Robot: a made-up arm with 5 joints. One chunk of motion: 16 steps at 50 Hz.
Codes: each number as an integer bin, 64 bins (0 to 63) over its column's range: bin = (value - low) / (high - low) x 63, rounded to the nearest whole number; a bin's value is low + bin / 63 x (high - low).
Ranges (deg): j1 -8..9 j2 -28..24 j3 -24..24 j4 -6..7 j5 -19..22
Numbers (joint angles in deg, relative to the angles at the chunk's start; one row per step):
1: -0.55 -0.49 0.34 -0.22 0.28
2: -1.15 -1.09 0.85 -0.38 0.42
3: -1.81 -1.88 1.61 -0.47 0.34
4: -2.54 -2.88 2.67 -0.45 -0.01
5: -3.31 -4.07 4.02 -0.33 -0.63
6: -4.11 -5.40 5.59 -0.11 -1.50
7: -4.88 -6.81 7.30 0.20 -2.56
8: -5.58 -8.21 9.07 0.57 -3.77
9: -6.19 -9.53 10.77 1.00 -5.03
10: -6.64 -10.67 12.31 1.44 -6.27
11: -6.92 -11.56 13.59 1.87 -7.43
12: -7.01 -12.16 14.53 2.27 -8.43
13: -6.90 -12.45 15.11 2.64 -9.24
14: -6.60 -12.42 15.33 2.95 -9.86
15: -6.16 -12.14 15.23 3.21 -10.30
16: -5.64 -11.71 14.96 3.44 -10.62
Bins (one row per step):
1: 28 33 32 28 30
2: 25 33 33 27 30
3: 23 32 34 27 30
4: 20 30 35 27 29
5: 17 29 37 27 28
6: 14 27 39 29 27
7: 12 26 41 30 25
8: 9 24 43 32 23
9: 7 22 46 34 21
10: 5 21 48 36 20
11: 4 20 49 38 18
12: 4 19 51 40 16
13: 4 19 51 42 15
14: 5 19 52 43 14
15: 7 19 51 45 13
16: 9 20 51 46 13

